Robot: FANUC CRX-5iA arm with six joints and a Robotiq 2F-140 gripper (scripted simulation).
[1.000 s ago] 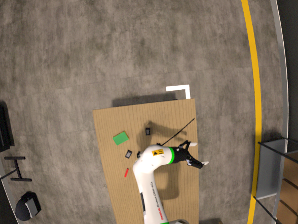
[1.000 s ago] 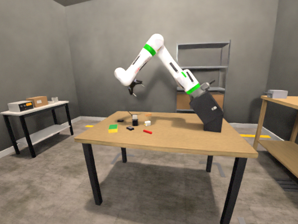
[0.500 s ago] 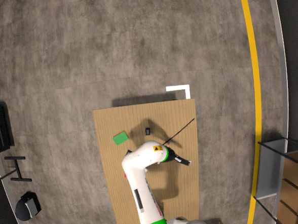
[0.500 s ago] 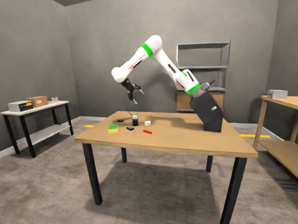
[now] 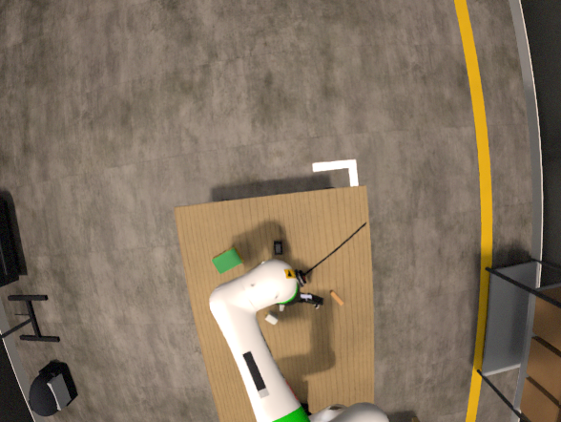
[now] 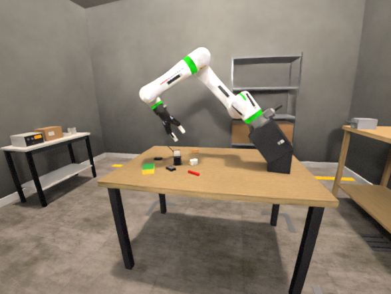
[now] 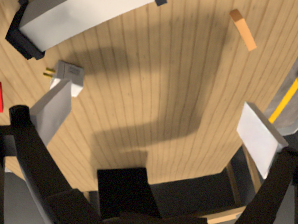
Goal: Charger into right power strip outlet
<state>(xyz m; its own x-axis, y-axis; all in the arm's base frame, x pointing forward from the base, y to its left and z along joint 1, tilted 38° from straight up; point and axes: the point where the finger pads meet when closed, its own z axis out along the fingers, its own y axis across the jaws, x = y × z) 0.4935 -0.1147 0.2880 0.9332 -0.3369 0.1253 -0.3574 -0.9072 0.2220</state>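
Right now my hand is 10 cm past the charger, 15 cm to the right of it and 16 cm above it.
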